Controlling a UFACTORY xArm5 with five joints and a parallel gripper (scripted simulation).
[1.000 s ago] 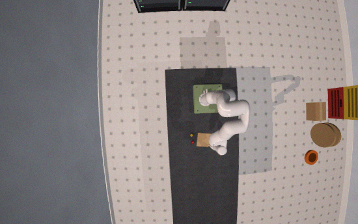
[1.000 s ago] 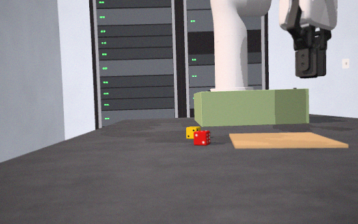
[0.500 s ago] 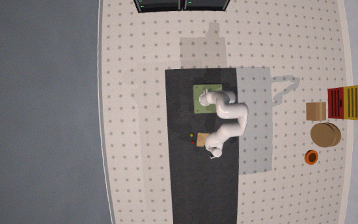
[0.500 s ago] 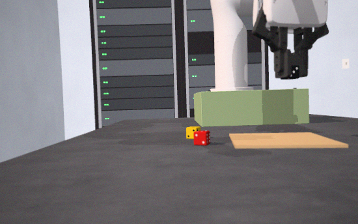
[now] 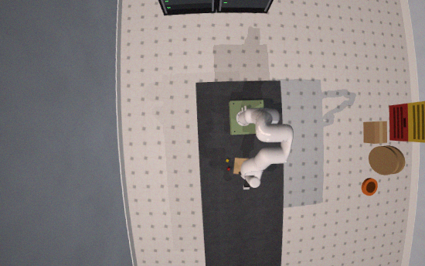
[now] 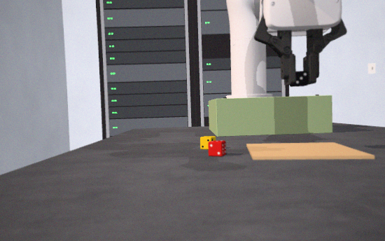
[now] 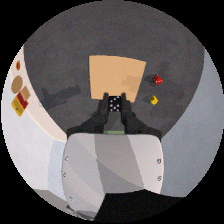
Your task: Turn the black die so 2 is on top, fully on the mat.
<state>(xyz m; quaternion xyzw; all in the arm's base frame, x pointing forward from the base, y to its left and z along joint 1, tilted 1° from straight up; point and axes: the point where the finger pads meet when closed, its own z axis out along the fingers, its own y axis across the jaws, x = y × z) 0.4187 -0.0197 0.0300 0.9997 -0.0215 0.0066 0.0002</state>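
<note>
My gripper is now 10 mm above the black die. From my hand the other things lie so: tan mat (110 mm below, 10 mm behind); then red die (120 mm to the right, 110 mm below); then yellow die (130 mm to the right, 110 mm below, 70 mm behind).
</note>
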